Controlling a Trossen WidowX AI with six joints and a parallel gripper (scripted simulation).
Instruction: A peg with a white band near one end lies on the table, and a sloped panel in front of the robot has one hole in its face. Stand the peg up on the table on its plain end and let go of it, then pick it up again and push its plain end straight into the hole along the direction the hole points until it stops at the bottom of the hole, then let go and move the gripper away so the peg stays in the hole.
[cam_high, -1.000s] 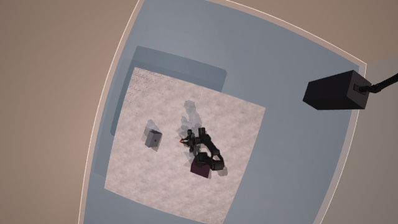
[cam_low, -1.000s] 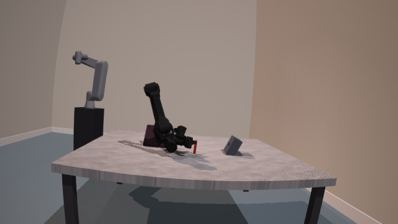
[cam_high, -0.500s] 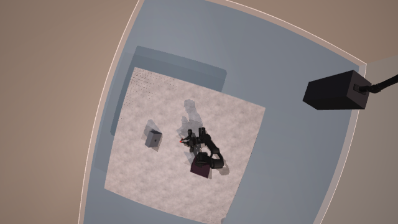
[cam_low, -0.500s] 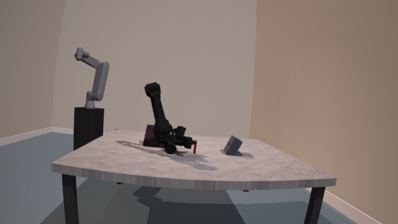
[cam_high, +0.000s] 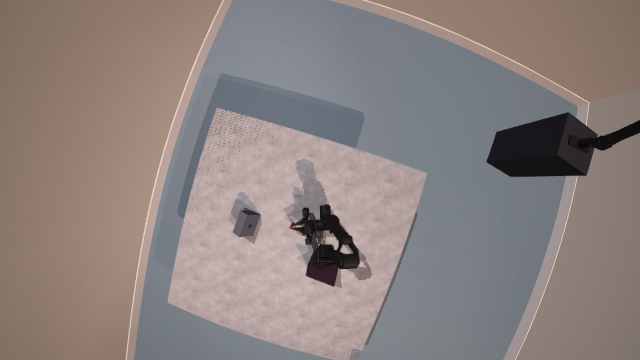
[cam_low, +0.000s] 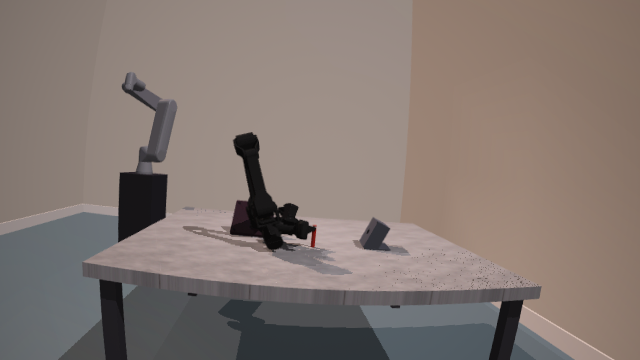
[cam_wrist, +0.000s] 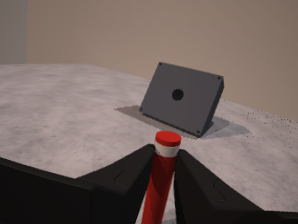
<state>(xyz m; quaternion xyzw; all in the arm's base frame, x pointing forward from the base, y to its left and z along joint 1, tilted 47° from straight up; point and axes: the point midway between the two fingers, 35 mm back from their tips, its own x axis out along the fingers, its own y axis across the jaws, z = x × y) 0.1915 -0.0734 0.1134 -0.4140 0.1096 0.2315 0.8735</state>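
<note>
The red peg lies 1 cm below my gripper tip. Also, from my gripper tip: sloped panel: 23 cm ahead, 10 cm to the left, 2 cm below.
</note>
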